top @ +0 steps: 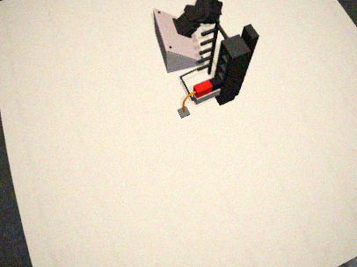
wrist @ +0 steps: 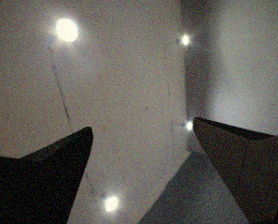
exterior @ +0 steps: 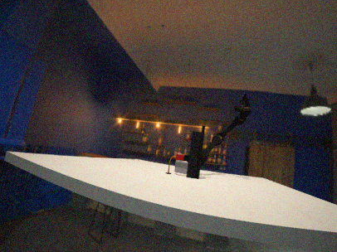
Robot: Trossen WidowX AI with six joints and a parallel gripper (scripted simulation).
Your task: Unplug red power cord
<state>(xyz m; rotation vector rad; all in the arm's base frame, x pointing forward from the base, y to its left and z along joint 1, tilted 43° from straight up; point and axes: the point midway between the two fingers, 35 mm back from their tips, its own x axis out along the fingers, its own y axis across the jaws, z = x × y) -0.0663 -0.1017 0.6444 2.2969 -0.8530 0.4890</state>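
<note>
Now: the red plug 28 cm ahead of my gripper tip, 36 cm to the right of it and 51 cm below it. Also, from my gripper tip: black power strip (28 cm ahead, 29 cm to the right, 49 cm below).
</note>
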